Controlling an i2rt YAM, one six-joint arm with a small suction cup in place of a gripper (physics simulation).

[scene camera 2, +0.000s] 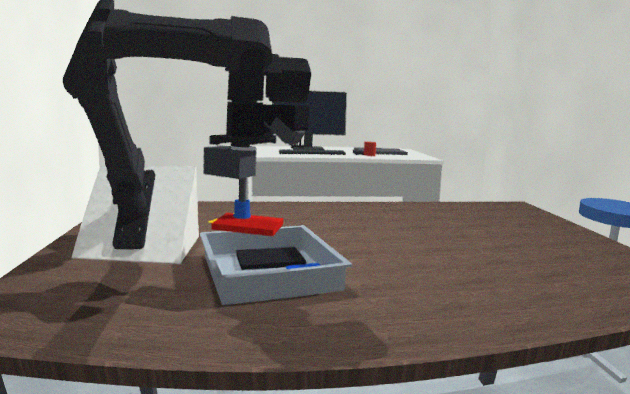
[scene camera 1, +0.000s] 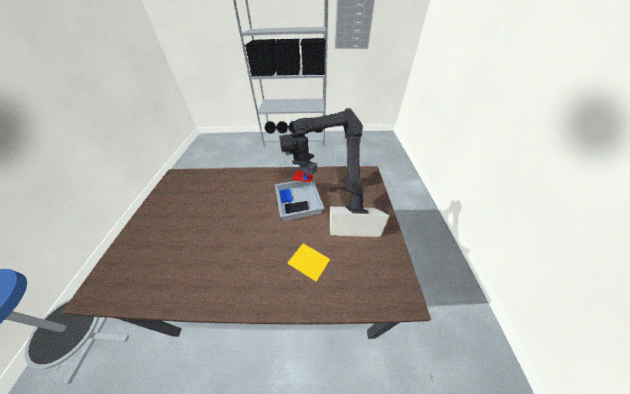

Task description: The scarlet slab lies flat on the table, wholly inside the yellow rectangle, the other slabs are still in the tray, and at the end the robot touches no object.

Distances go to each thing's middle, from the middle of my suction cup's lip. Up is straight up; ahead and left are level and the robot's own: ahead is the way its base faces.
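The black slab (scene camera 2: 249, 259) is 12 cm below my suction cup, 12 cm to the left of it and 5 cm ahead of it. You'd find the scarlet slab (scene camera 2: 259, 225) 1 cm below my suction cup, 3 cm to the right of it and 1 cm ahead of it. The grey tray (scene camera 2: 233, 285) is 11 cm below my suction cup, 4 cm ahead of it and 6 cm to the left of it, and the yellow rectangle (scene camera 1: 310, 262) is 13 cm below my suction cup, 41 cm to the left of it and 3 cm behind it.
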